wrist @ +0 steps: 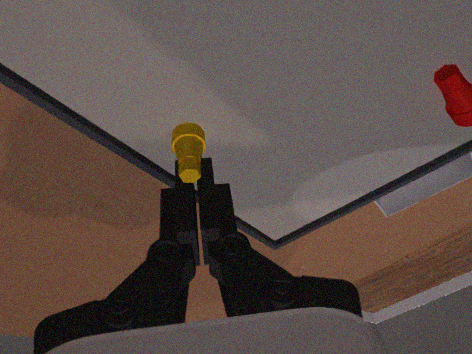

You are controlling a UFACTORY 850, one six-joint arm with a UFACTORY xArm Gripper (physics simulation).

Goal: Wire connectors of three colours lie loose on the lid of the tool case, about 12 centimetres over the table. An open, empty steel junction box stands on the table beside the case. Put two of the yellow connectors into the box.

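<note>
A yellow connector (pixel 188 150) shows near the lid's left edge, its wide end up in the view and its narrow end down. My gripper (pixel 195 179) is shut with nothing between its fingers. The connector overlaps the fingertips in the view, on their camera side, and hides part of them; whether it touches them I cannot tell. A red connector (pixel 456 97) lies on the grey lid (pixel 300 90) at the right, cut by the view's edge. Part of the steel junction box (pixel 425 186) shows beyond the lid's right edge; its inside is mostly hidden.
The lid's dark rim (pixel 95 126) runs down to a corner at the lower middle, then up to the right. The brown table top (pixel 75 250) lies below it. A pale edge strip (pixel 425 297) and a grey area beyond it show at the lower right.
</note>
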